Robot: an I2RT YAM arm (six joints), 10 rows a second.
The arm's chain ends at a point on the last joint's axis. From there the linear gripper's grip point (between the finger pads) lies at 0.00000 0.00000 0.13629 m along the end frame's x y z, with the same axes.
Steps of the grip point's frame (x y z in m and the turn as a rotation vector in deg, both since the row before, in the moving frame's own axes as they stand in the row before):
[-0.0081 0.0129 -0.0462 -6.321 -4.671 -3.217]
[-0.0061 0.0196 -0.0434 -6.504 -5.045 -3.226]
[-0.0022 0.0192 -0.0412 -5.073 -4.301 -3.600]
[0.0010 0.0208 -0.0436 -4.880 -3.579 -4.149]
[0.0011 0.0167 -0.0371 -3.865 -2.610 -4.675]
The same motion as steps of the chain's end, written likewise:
[0.0025 -0.0024 -0.0449 -6.321 -4.671 -3.217]
[0.0054 0.0039 -0.0420 -6.504 -5.045 -3.226]
[0.0076 0.0068 -0.0403 -5.073 -4.301 -3.600]
[0.0091 0.0089 -0.0428 -4.880 -3.579 -4.149]
[0.0069 0.0073 -0.0366 -3.865 -2.610 -4.675]

